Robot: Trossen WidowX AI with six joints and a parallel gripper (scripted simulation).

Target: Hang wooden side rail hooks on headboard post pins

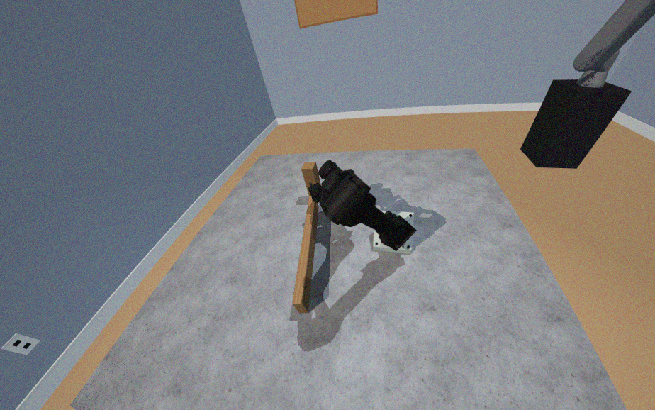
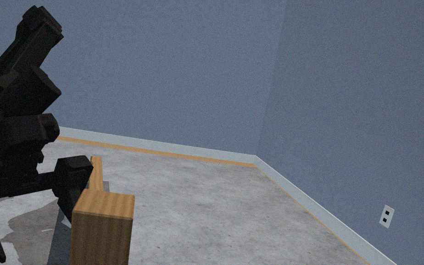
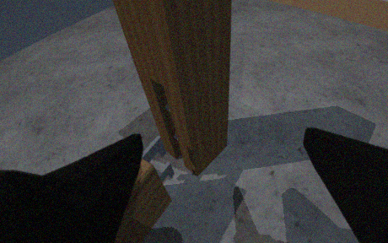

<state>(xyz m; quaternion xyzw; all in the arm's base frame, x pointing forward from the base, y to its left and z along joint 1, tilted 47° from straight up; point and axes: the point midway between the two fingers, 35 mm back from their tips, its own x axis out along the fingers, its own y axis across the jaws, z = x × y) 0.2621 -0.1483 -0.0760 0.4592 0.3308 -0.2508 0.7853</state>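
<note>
Now: the wooden headboard post 6 cm ahead of my gripper tip, 3 cm to the right of it and 1 cm below it.
</note>
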